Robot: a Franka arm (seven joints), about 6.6 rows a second.
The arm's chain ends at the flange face. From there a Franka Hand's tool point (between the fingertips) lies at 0.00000 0.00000 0.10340 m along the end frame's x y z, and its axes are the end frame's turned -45 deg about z.
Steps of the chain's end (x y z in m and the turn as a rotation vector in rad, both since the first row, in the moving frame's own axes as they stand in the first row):
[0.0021 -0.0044 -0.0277 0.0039 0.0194 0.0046]
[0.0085 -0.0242 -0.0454 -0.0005 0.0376 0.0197]
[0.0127 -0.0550 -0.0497 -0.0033 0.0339 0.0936]
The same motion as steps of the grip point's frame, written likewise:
[0.0063 -0.0005 -0.0277 -0.0110 0.0165 0.0046]
[0.0258 -0.0083 -0.0455 -0.0269 0.0262 0.0197]
[0.0500 -0.0271 -0.0498 -0.0263 0.0216 0.0936]

